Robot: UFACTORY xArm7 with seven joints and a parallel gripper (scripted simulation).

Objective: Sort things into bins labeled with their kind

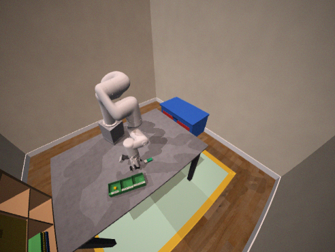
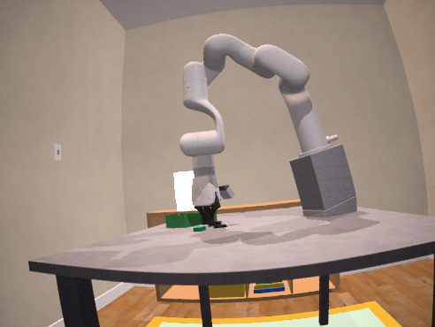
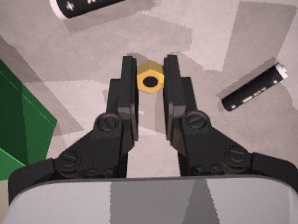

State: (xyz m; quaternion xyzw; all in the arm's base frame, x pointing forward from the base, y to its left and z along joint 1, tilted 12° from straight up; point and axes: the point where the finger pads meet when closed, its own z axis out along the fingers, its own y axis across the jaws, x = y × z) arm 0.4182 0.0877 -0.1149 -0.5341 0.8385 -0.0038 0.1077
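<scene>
Now: hand 10 mm past the black cylinder, 60 mm to the left of it and 20 mm above it. Round my hand: yellow nut: 20 mm below; eraser-like block: 10 mm behind, 90 mm to the left, 20 mm below; small black object: 60 mm behind, 40 mm to the left, 20 mm below.
</scene>
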